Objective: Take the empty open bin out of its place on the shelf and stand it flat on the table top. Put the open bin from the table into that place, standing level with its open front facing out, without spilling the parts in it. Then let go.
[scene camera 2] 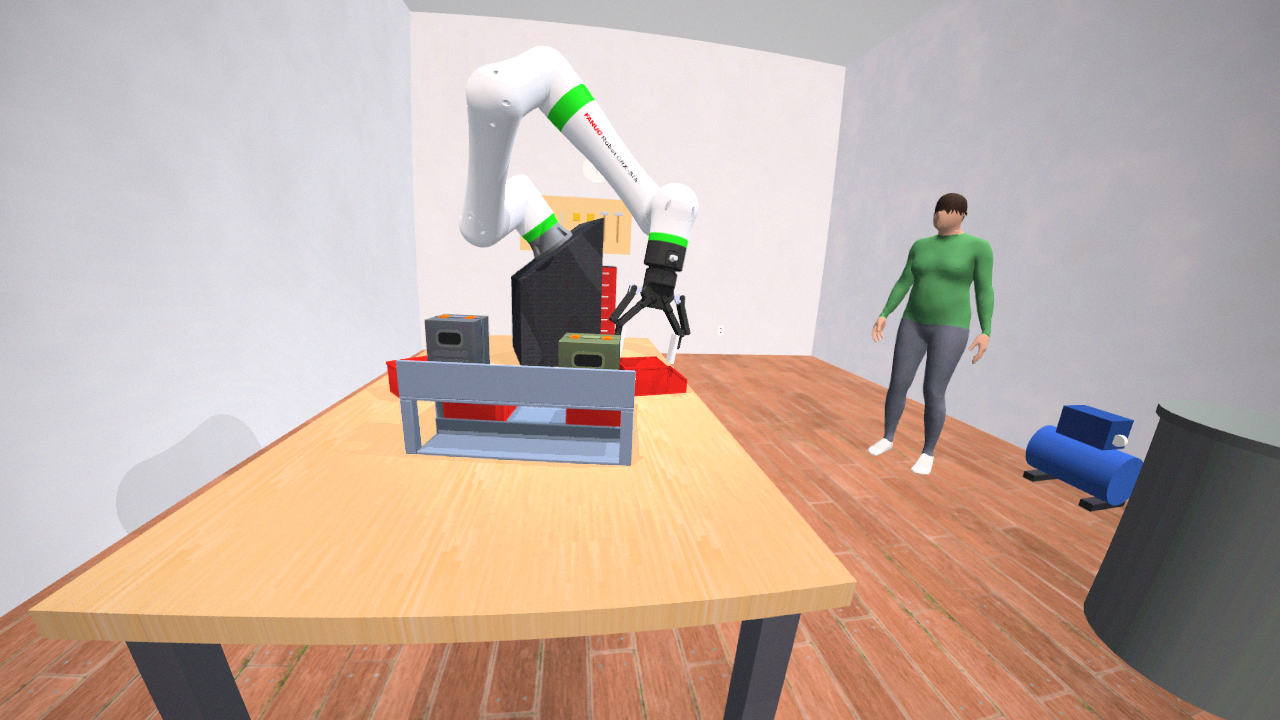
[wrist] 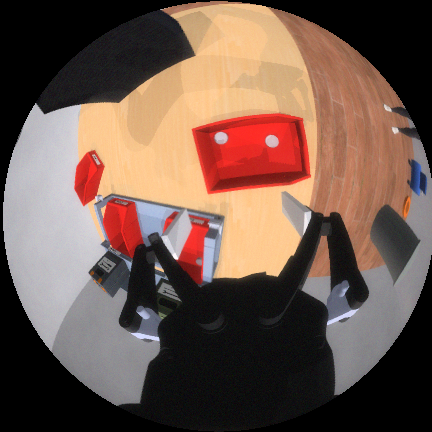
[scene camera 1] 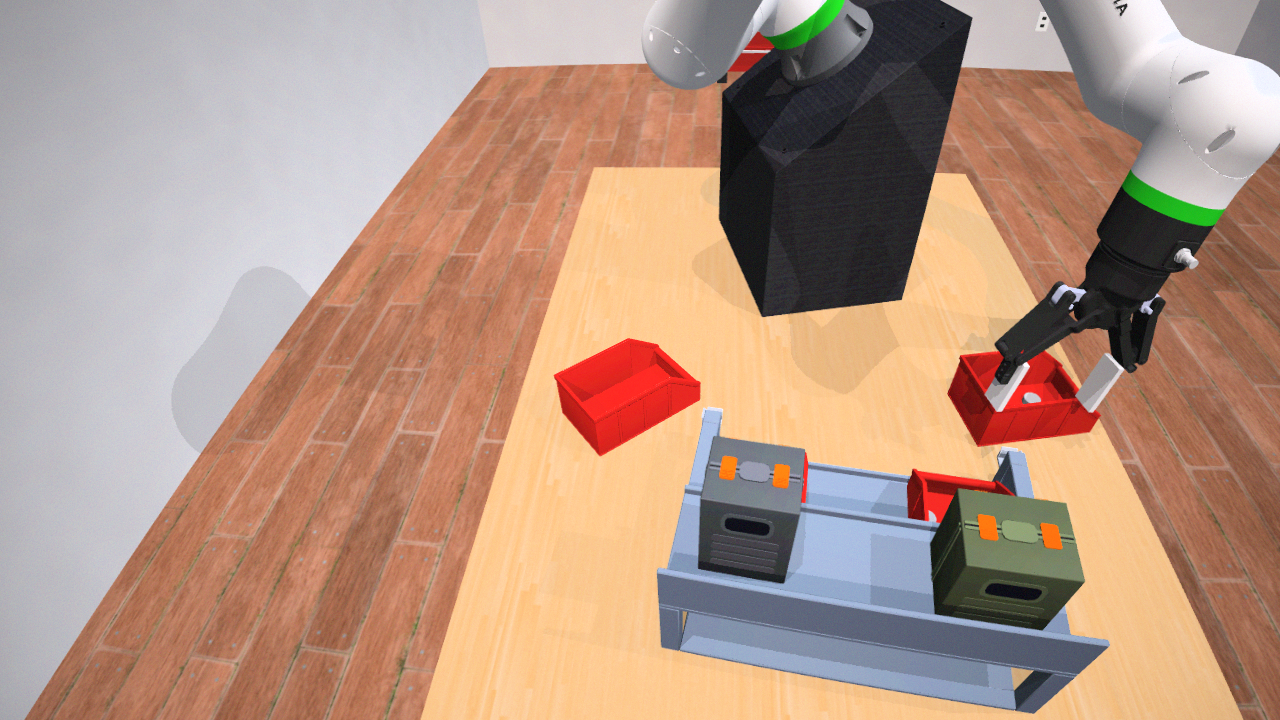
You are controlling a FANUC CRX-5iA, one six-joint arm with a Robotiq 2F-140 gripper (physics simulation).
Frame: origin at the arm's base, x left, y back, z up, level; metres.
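Seen in the pictures: gripper, between the fingertips: (scene camera 2: pixel 644 359) (wrist: pixel 234 209) (scene camera 1: pixel 1039 403); arm's base, origin of its link: (scene camera 2: pixel 554 247) (scene camera 1: pixel 828 49).
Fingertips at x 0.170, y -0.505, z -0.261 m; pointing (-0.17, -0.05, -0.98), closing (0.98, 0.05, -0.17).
Observation:
Pixels of each thing's top centre, then the offset from my fingertips to it. "spot": a spot on its surface instead.
- red open bin with parts, a spot on its surface: (scene camera 1: pixel 1015 428) spot: dx +0.003, dy +0.020, dz -0.070 m
- blue-grey shelf, a spot on its surface: (scene camera 1: pixel 877 617) (scene camera 2: pixel 513 372) spot: dx -0.297, dy -0.269, dz +0.051 m
- red open bin, a spot on its surface: (wrist: pixel 121 227) spot: dx -0.300, dy -0.042, dz -0.024 m
- shelf bin, a spot on its surface: (scene camera 1: pixel 953 492) spot: dx -0.110, dy -0.060, dz -0.085 m
- red bin, a spot on its surface: (scene camera 1: pixel 626 398) spot: dx -0.508, dy +0.148, dz -0.097 m
- grey case, centre of its top: (scene camera 1: pixel 754 471) (scene camera 2: pixel 457 316) (wrist: pixel 98 285) dx -0.391, dy -0.160, dz +0.124 m
- green case, centre of its top: (scene camera 1: pixel 1019 532) (scene camera 2: pixel 591 337) dx -0.169, dy -0.227, dz +0.097 m
The red open bin with parts (scene camera 1: pixel 1015 428) (scene camera 2: pixel 660 380) (wrist: pixel 252 167) stands on the table at the right. Two pale round parts (wrist: pixel 221 137) (wrist: pixel 271 141) lie in it. My gripper (scene camera 1: pixel 1049 386) (scene camera 2: pixel 646 347) (wrist: pixel 234 209) is open and empty, with its fingertips close to this bin on its shelf side; contact cannot be told. On the blue-grey shelf (scene camera 1: pixel 877 617) (scene camera 2: pixel 514 385), the red open bin (wrist: pixel 121 227) at the left looks empty in the wrist view; the grey case mostly hides it in scene camera 1. Another shelf bin (scene camera 1: pixel 953 492) (wrist: pixel 195 250) at the right holds pale parts.
Another red bin (scene camera 1: pixel 626 398) (scene camera 2: pixel 393 377) (wrist: pixel 89 177) stands on the table left of the shelf and looks empty. A grey case (scene camera 1: pixel 750 510) (scene camera 2: pixel 456 340) and a green case (scene camera 1: pixel 1006 555) (scene camera 2: pixel 588 351) stand on top of the shelf. The black robot pedestal (scene camera 1: pixel 832 197) (scene camera 2: pixel 554 308) rises behind.

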